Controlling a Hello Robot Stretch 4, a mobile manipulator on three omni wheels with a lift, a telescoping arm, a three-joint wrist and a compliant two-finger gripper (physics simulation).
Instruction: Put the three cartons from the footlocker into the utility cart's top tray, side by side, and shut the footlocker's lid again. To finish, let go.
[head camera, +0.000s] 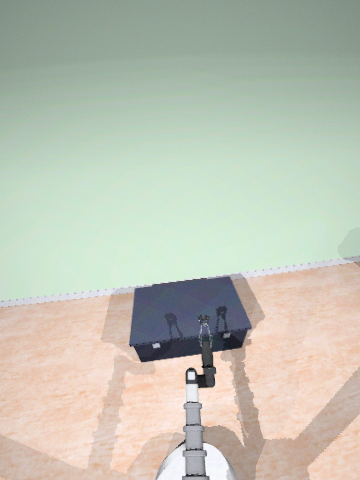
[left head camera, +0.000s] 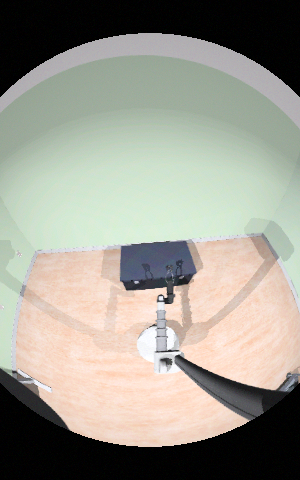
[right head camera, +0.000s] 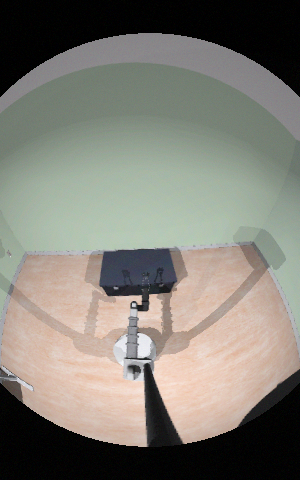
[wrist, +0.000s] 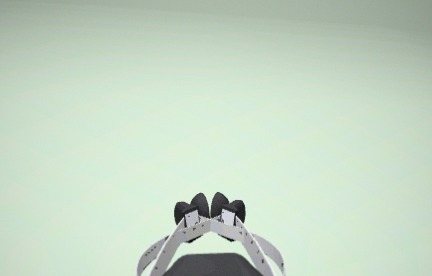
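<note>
The dark blue footlocker stands on the floor against the green wall, with its lid down. Two pale latches show on its front. My gripper is shut, its dark fingertips together and holding nothing. It points toward the wall over the front right part of the lid, and its shadows fall on the lid at both sides. Its exact height above the lid is hard to tell. The cartons do not show in these views, and I cannot make out the utility cart.
The green wall rises behind the footlocker, with a pale baseboard at its foot. A pale bar, partly cut off, shows at the lower left. A grey metallic part shows at the lower right of the left head view.
</note>
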